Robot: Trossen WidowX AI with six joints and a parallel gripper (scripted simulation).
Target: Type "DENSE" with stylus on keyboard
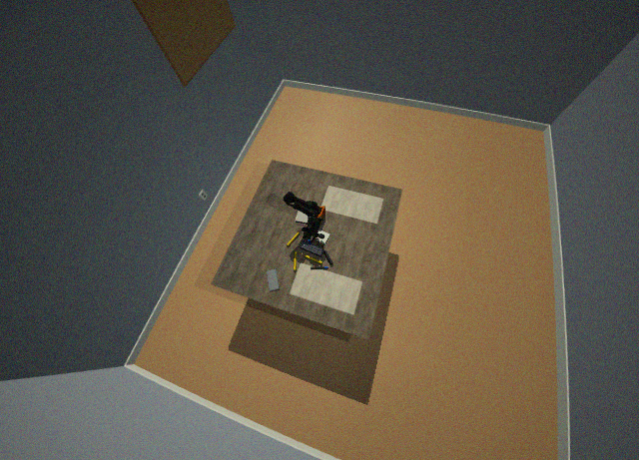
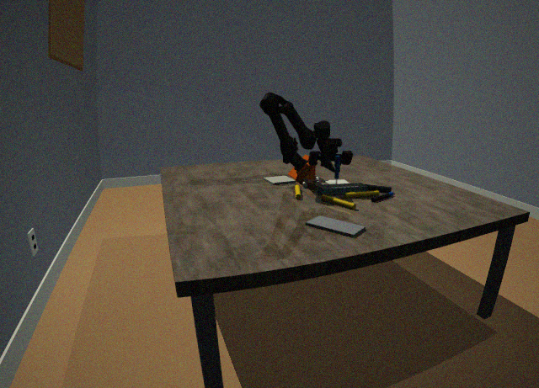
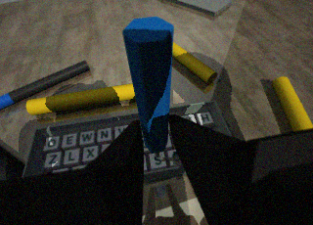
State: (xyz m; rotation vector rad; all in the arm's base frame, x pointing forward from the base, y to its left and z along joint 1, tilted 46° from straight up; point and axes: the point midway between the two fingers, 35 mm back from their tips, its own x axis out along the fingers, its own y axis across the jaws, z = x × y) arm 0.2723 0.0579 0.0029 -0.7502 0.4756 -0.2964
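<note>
My gripper tip is 140 mm short of the blue-capped pen, 160 mm to the right of it and 70 mm above it. Also, from my gripper tip: grey slab (360 mm ahead, 190 mm to the right, 80 mm below); yellow marker (10 mm behind, 160 mm to the right, 70 mm below); blue stylus (20 mm below).
</note>
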